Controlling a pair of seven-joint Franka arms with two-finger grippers.
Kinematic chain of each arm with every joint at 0, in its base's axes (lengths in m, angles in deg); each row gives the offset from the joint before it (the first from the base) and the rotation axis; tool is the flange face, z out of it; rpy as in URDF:
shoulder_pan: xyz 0 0 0.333 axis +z
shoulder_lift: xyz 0 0 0 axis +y
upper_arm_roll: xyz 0 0 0.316 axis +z
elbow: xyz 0.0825 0 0 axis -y
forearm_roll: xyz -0.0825 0 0.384 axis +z
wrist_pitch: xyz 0 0 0 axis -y
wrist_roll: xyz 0.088 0 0 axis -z
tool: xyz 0 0 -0.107 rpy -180 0 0
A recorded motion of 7 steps. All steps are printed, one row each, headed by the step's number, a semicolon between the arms.
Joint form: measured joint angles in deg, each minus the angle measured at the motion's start. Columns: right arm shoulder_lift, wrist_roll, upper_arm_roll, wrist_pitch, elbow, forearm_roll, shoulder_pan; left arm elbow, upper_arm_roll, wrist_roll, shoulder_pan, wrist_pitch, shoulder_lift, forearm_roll.
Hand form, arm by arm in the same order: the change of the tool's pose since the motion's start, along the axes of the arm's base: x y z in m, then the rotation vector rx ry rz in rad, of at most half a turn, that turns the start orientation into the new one. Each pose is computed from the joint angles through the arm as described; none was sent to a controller.
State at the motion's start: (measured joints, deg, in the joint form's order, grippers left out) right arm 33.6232 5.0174 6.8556 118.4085 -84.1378 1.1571 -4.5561; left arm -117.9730 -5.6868 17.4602 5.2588 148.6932 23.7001 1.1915
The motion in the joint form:
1: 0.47 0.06 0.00 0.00 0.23 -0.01 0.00; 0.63 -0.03 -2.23 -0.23 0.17 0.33 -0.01
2: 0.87 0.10 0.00 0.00 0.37 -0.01 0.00; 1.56 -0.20 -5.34 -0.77 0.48 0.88 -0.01
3: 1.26 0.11 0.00 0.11 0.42 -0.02 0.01; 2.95 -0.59 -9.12 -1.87 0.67 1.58 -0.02
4: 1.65 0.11 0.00 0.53 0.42 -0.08 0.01; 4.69 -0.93 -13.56 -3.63 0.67 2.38 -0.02
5: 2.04 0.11 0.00 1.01 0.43 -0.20 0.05; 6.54 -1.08 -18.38 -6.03 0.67 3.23 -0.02
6: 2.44 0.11 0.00 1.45 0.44 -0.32 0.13; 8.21 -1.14 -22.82 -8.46 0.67 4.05 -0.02
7: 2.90 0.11 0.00 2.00 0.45 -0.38 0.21; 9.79 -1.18 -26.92 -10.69 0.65 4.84 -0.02
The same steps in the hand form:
1: 0.0009 -0.0001 -0.0039 0.0006 0.0043 -0.0012; 0.0035 -0.0026 0.0013 -0.0059 -0.0071 0.0347
2: 0.0014 -0.0002 -0.0077 0.0012 0.0088 -0.0021; 0.0086 -0.0100 0.0027 -0.0157 -0.0175 0.0772
3: 0.0018 -0.0001 -0.0120 0.0016 0.0128 -0.0022; 0.0156 -0.0258 0.0056 -0.0304 -0.0303 0.1183
4: 0.0026 -0.0002 -0.0162 0.0013 0.0123 -0.0024; 0.0230 -0.0485 0.0097 -0.0483 -0.0426 0.1602
5: 0.0034 0.0001 -0.0202 0.0001 0.0104 -0.0014; 0.0294 -0.0769 0.0140 -0.0680 -0.0544 0.2003
6: 0.0042 0.0010 -0.0244 -0.0011 0.0095 0.0004; 0.0335 -0.1052 0.0173 -0.0870 -0.0626 0.2346
7: 0.0050 0.0019 -0.0292 -0.0013 0.0077 0.0015; 0.0363 -0.1313 0.0202 -0.1055 -0.0689 0.2667

